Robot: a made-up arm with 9 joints.
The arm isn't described. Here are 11 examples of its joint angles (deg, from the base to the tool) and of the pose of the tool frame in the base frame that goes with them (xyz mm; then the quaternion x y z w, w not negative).
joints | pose
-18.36 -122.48 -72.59 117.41 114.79 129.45 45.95 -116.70 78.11 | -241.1 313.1 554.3 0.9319 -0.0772 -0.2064 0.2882
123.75 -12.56 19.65 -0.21 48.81 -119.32 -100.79 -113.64 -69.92 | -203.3 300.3 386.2 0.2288 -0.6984 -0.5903 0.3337
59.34 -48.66 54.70 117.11 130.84 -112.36 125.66 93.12 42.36 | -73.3 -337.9 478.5 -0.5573 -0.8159 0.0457 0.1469
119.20 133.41 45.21 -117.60 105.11 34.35 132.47 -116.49 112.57 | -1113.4 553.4 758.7 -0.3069 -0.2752 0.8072 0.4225
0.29 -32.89 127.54 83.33 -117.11 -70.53 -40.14 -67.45 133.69 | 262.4 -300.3 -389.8 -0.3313 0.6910 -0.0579 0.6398
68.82 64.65 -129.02 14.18 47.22 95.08 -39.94 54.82 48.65 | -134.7 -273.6 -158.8 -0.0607 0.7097 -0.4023 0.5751
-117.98 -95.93 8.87 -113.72 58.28 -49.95 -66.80 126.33 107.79 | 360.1 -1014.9 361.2 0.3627 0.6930 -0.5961 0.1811
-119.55 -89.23 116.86 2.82 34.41 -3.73 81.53 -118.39 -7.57 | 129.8 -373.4 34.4 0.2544 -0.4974 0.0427 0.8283
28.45 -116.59 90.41 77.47 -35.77 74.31 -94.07 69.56 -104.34 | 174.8 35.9 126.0 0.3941 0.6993 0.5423 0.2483
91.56 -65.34 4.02 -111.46 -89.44 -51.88 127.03 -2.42 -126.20 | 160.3 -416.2 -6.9 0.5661 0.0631 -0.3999 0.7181
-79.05 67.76 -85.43 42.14 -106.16 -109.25 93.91 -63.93 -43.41 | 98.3 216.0 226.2 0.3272 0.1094 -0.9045 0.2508
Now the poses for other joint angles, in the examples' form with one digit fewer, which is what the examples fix.
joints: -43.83 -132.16 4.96 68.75 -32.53 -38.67 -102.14 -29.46 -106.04
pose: 391 175 301 0.181 -0.674 -0.711 0.086
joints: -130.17 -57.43 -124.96 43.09 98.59 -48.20 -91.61 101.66 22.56
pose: -97 466 566 0.205 -0.723 -0.351 0.558
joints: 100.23 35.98 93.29 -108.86 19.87 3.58 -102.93 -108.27 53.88
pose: -658 28 -593 -0.517 0.082 -0.678 0.516
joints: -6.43 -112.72 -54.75 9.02 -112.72 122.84 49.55 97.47 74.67
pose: -216 -534 -656 0.316 -0.919 0.154 0.180
